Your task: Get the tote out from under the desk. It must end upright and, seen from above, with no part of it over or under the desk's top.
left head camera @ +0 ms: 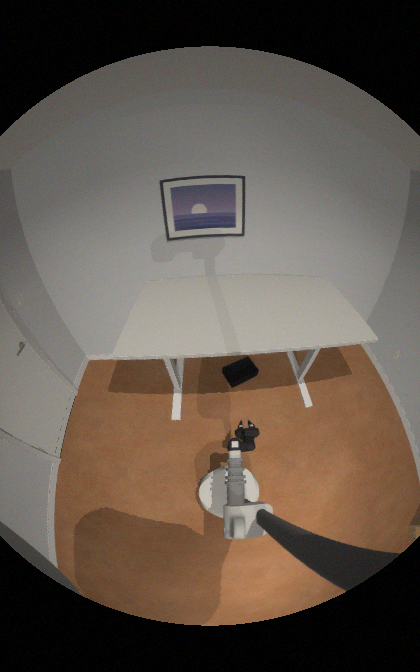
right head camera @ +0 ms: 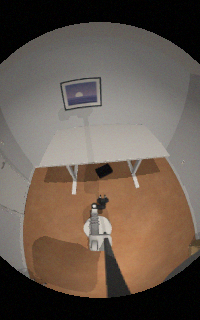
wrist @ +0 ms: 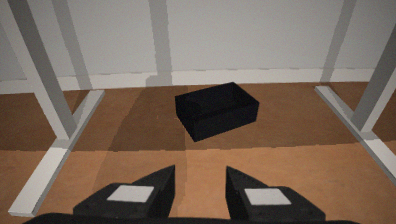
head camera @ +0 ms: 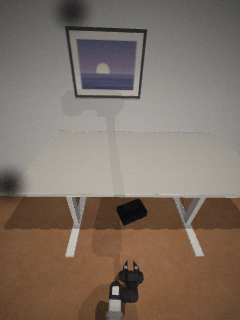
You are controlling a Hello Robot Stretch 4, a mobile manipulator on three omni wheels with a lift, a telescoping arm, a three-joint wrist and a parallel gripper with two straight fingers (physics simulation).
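Places are measured from the robot's base along level axes (x ahead, y left, z up), in millimetres.
Pixels of known places: gripper, fingertip midpoint: [left head camera: 244, 420] [right head camera: 102, 194] [wrist: 200, 180] [head camera: 130, 262].
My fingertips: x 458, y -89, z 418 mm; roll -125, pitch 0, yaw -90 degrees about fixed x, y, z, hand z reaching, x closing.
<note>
Behind a point stands the place of what it marks.
A black open-topped tote [head camera: 132, 212] {x 1126, y -161, z -25 mm} [left head camera: 240, 372] {x 1124, y -160, z -25 mm} [right head camera: 104, 170] {x 1137, y -170, z -25 mm} [wrist: 226, 119] {x 1015, y -184, z 38 mm} stands upright on the floor under the desk, turned at an angle, between the desk's two legs. The desk [head camera: 150, 165] {x 865, y -200, z 922 mm} [left head camera: 280, 315] {x 854, y -282, z 922 mm} [right head camera: 120, 142] {x 873, y -327, z 922 mm} has a pale rectangular top; in the wrist view its legs and feet show at both sides. My gripper [head camera: 131, 263] {x 458, y -89, z 418 mm} [left head camera: 246, 424] {x 458, y -89, z 418 mm} [right head camera: 102, 196] {x 458, y -89, z 418 mm} [wrist: 200, 180] {x 458, y -89, z 418 mm} is open and empty, its fingers pointing toward the desk. It is in front of the desk, short of the tote, which shows beyond the fingertips and apart from them.
The desk's left foot [head camera: 72, 242] [wrist: 37, 185] and right foot [head camera: 194, 241] [wrist: 372, 145] lie on the floor on either side of the tote. The wall [wrist: 210, 40] {x 1428, y -127, z 221 mm} with its white skirting board is behind the tote. A framed picture [head camera: 106, 65] {x 1383, y 143, z 1455 mm} hangs above the desk.
</note>
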